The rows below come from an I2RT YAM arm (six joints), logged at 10 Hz.
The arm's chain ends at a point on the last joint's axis. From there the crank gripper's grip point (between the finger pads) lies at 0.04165 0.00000 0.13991 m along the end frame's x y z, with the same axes.
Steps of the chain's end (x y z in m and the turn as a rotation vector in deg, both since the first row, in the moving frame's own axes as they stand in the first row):
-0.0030, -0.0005, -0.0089, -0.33, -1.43, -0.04
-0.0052, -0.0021, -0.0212, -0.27, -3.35, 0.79
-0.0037, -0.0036, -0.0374, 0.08, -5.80, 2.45
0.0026, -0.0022, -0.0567, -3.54, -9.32, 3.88
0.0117, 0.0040, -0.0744, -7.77, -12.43, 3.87
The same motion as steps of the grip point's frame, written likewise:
-0.0065, 0.0003, -0.0079, -0.33, -1.43, -0.04
-0.0135, -0.0009, -0.0190, -0.27, -3.35, 0.79
-0.0181, -0.0023, -0.0339, 0.08, -5.80, 2.45
-0.0210, 0.0086, -0.0522, -3.54, -9.32, 3.88
-0.0200, 0.0251, -0.0702, -7.77, -12.43, 3.87

